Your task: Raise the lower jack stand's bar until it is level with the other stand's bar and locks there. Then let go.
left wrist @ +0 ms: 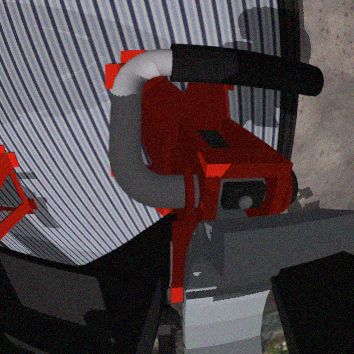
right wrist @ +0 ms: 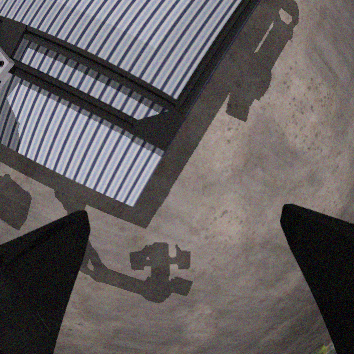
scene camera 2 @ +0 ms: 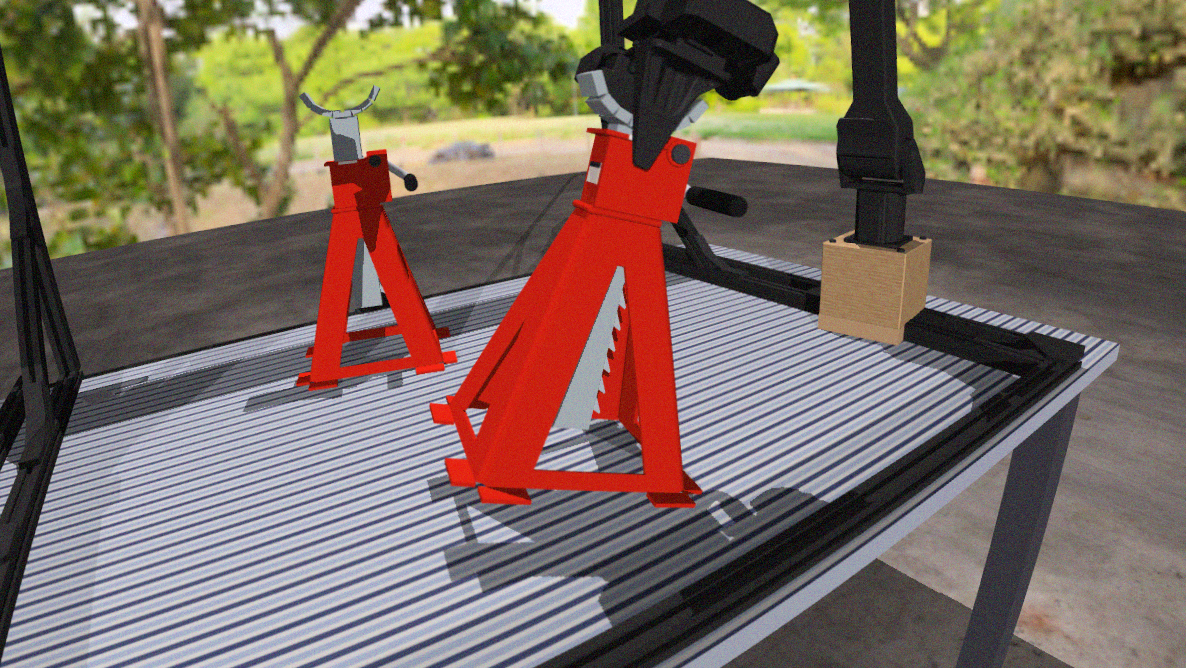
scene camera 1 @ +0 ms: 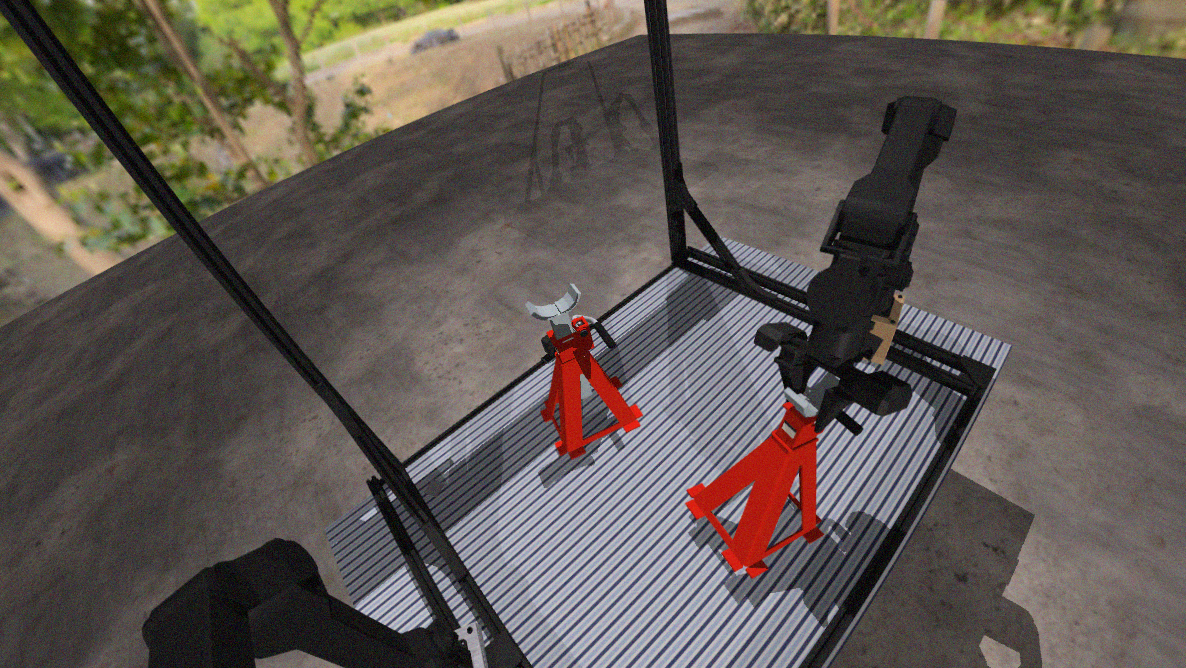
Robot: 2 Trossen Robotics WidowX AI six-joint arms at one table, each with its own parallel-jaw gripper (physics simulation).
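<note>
The near red jack stand leans slightly toward the right in scene camera 2, its left feet seeming a little raised. Its toothed bar is low, its grey saddle close above the head. My left gripper is shut on this saddle. The bent handle sticks out beside it. The other stand is upright, with more of its bar showing above the head. My right gripper is open and empty.
A wooden block under the left arm's base stands at the right. Black frame rails run along the striped table's edges, and a black post rises behind. The right arm is at the lower left in scene camera 1.
</note>
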